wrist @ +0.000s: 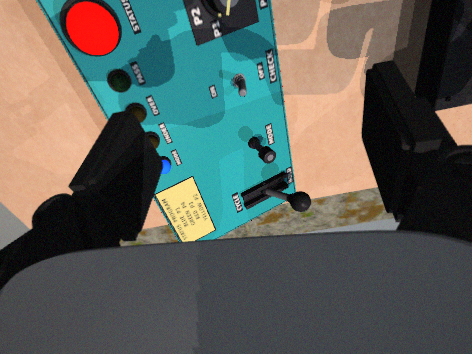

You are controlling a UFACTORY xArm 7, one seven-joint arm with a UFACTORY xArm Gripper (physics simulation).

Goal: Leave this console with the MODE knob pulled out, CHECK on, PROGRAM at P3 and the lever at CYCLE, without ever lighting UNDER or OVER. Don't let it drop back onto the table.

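The teal console [200, 145] lies below my open, empty gripper [257, 150], whose fingers stand wide on either side. The MODE knob [268, 156] stands on a thin stem; its blue lamp [165, 166] is lit. The lever [300, 201] rises from its slot between CYCLE and HOLD; its exact position is unclear. The CHECK switch [241, 86] stands between ON and OFF labels; its side is hard to tell. The PROGRAM dial [229, 4] is cut off at the top, its yellow mark towards P1. The STATUS lamp [93, 28] is red. PASS, OVER [137, 112] and UNDER [153, 139] are dark.
A yellow card [186, 210] on the console lists status colours with programs, including red P3. My left finger partly covers the OVER and UNDER lamps. A dark object [452, 55] stands at the upper right. A mottled stone-like strip [350, 207] runs beyond the console's lower edge.
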